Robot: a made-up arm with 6 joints. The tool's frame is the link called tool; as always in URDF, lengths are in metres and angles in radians. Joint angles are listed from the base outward. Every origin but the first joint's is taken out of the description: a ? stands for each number. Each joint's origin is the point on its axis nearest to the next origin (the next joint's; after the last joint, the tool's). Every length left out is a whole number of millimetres.
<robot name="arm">
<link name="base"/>
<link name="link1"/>
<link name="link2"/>
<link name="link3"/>
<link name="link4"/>
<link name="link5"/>
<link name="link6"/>
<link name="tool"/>
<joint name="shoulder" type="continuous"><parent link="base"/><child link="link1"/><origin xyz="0.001 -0.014 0.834"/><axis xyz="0 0 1"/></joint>
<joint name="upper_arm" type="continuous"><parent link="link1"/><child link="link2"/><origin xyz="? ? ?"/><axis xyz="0 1 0"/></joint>
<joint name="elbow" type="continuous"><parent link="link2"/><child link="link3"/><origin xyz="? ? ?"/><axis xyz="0 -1 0"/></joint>
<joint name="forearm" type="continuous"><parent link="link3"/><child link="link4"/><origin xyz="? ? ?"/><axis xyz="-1 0 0"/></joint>
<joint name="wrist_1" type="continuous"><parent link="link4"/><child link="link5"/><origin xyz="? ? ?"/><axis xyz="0 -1 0"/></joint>
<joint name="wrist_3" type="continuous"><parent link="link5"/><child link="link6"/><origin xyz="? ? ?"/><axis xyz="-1 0 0"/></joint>
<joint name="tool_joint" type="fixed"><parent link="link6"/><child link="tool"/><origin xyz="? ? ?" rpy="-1.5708 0 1.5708"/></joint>
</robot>
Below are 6 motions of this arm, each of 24 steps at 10 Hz.
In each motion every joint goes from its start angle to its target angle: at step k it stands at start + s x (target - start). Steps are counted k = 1, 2, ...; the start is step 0. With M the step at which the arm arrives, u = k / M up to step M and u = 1 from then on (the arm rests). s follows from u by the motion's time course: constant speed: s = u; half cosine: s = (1 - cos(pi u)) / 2; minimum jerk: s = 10 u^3 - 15 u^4 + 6 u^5.
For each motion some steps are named. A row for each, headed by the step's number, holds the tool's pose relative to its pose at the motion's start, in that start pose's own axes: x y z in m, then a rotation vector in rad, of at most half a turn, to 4 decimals.
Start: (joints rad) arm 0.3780 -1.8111 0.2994 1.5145 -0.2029 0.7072
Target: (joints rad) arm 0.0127 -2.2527 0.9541 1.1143 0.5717 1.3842
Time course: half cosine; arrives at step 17
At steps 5, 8, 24:
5: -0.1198 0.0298 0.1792 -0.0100 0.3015 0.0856
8: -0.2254 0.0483 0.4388 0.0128 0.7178 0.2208
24: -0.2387 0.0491 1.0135 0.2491 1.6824 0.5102

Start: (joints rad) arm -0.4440 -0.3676 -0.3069 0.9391 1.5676 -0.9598
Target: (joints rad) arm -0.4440 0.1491 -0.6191 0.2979 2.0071 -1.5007
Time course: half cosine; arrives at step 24
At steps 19, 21, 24:
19: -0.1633 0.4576 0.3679 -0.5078 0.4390 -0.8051
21: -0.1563 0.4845 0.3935 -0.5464 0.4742 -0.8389
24: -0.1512 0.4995 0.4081 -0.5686 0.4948 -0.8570

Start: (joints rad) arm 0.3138 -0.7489 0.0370 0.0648 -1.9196 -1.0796
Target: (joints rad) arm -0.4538 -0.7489 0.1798 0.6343 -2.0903 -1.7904
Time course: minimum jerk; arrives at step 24
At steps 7, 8, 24:
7: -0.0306 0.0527 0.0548 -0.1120 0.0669 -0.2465
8: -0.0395 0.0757 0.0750 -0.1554 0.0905 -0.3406
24: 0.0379 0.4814 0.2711 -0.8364 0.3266 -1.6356

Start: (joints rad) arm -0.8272 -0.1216 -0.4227 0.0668 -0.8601 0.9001
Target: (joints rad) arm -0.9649 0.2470 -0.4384 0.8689 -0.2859 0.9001
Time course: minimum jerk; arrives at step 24
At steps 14, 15, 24:
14: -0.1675 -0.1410 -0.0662 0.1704 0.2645 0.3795
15: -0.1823 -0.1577 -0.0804 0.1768 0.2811 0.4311
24: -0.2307 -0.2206 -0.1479 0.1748 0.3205 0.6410

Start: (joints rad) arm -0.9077 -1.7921 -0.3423 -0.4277 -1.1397 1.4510
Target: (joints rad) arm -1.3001 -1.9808 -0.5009 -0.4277 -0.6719 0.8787
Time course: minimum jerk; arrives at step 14
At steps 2, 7, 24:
2: 0.0043 -0.0052 0.0008 0.0069 0.0130 -0.0101
7: 0.0969 -0.1073 0.0059 0.1018 0.2928 -0.1940
24: 0.2041 -0.2014 -0.0106 0.1002 0.5953 -0.3318

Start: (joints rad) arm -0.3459 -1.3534 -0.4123 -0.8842 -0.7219 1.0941
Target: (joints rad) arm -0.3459 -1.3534 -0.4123 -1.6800 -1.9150 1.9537
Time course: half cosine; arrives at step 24
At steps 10, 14, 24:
10: 0.0891 0.0186 -0.0735 -0.0916 -0.4919 0.1373
14: 0.1584 0.0117 -0.1087 -0.2964 -0.8135 0.2732
24: 0.2514 -0.0192 -0.1328 -0.7708 -1.1763 0.5054

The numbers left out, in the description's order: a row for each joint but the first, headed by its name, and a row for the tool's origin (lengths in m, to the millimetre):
upper_arm: 0.025 0.017 0
elbow: -0.019 0 0.94
forearm: 0.472 0 -0.029
wrist_1: 0 -0.308 0
wrist_3: 0.034 0 0.028
tool: 0 -0.021 0.029

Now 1 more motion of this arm.
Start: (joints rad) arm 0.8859 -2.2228 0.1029 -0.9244 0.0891 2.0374
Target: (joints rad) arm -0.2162 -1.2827 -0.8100 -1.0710 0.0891 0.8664
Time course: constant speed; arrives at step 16
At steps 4, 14, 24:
4: 0.3062 -0.0867 -0.0465 0.1367 -0.4476 -0.0575
14: 0.7071 -0.0483 0.1800 1.1321 -0.6634 0.2083
24: 0.7223 -0.0478 0.2345 1.3260 -0.4892 0.3040

